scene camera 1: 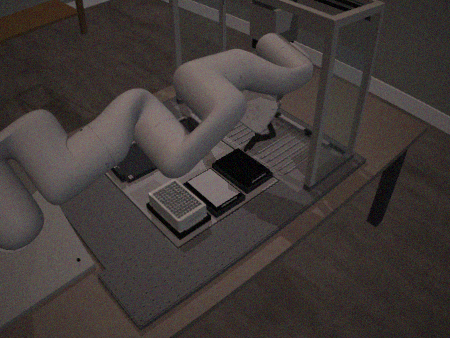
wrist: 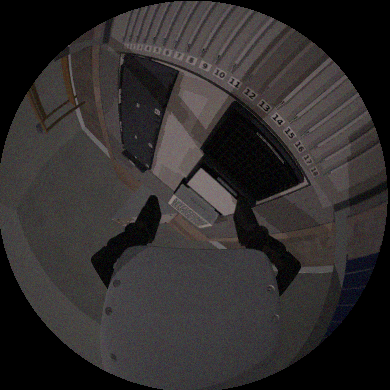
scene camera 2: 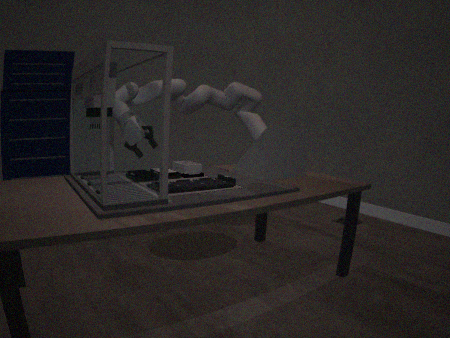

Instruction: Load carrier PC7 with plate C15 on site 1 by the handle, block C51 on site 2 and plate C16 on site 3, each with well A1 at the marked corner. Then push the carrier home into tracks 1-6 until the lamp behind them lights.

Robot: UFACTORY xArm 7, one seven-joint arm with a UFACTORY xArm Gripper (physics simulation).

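Frame: origin at the arm's base, x ahead, y left, z up, level; centimetres.
Where they show: gripper, fingertip midpoint: (scene camera 1: 230, 139) (wrist: 196, 206) (scene camera 2: 148, 152); arm's base, link origin: (scene camera 2: 268, 147).
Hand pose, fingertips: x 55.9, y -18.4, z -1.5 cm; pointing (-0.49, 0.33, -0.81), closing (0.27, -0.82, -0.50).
Note:
Each offset is from my fingertips to the top centre of the thing.
My gripper (scene camera 1: 261, 142) (scene camera 2: 147, 150) (wrist: 196, 206) is open and empty, raised above the deck by the numbered tracks. The dark flat carrier @[dx -5.4, dy +22.0, dz -8.2 cm] (scene camera 1: 134, 164) (scene camera 2: 197, 184) (wrist: 145, 107) lies on the pale sheet, its raised end away from the tracks; its visible sites bear no labware. A white block with many wells @[dx -20.5, dy +0.3, dz -5.9 cm] (scene camera 1: 177, 201) (scene camera 2: 187, 167) (wrist: 192, 206) stands on a black holder at the end of the row. A pale flat plate @[dx -9.6, dy -2.0, dz -8.6 cm] (scene camera 1: 214, 187) (wrist: 212, 191) is in the middle holder. A black plate @[dx +1.8, dy -2.7, dz -8.6 cm] (scene camera 1: 242, 167) (wrist: 252, 150) lies nearest the tracks. Their labels are not readable.
Grooved tracks (scene camera 1: 285, 152) (wrist: 220, 32) numbered 1 to 18 run beyond the pale sheet. Upright posts (scene camera 1: 322, 115) (scene camera 2: 164, 130) of a tall frame stand around them. A grey instrument head @[dx +25.9, dy +5.5, dz +28.9 cm] (scene camera 1: 265, 22) hangs behind the arm. A blue cabinet (scene camera 2: 37, 115) stands behind the table.

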